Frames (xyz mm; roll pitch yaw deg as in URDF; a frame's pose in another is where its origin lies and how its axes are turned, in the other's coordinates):
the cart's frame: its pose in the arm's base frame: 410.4 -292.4 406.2 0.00 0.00 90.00
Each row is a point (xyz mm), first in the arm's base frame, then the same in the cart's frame.
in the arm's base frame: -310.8 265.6 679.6
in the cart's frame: 558.0 721.2 273.4
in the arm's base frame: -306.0 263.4 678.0
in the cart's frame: 555.8 716.4 271.8
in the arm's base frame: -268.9 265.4 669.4
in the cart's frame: 557.8 679.3 263.2
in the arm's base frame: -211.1 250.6 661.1
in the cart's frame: 543.0 621.5 254.9
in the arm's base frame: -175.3 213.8 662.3
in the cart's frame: 506.2 585.7 256.1
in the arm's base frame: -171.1 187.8 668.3
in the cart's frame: 480.2 581.5 262.1
